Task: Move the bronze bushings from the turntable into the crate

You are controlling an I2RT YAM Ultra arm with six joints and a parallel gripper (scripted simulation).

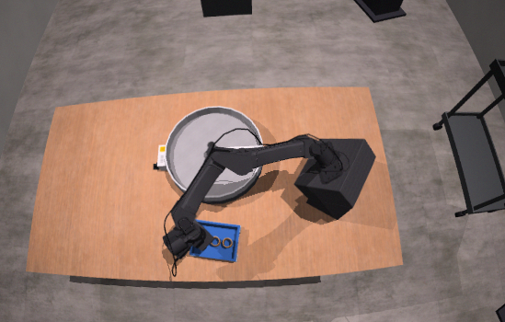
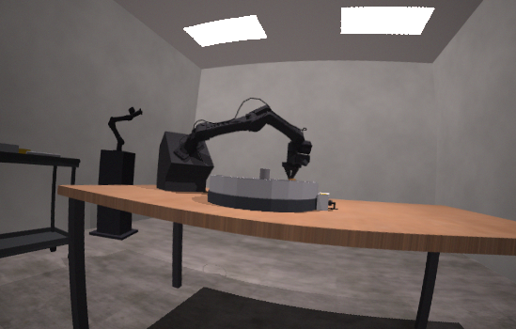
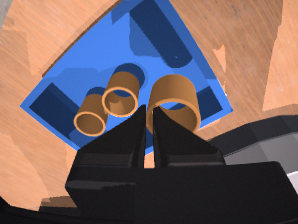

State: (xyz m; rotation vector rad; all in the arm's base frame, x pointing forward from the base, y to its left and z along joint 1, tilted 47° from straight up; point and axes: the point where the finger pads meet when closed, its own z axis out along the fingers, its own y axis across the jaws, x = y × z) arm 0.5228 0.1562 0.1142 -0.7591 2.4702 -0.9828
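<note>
Right now the blue crate is 4 cm behind my hand, 2 cm to the left of it and 7 cm below it. The rest, counted from my hand: round grey turntable: 17 cm behind, 34 cm to the right, 5 cm below.
</note>
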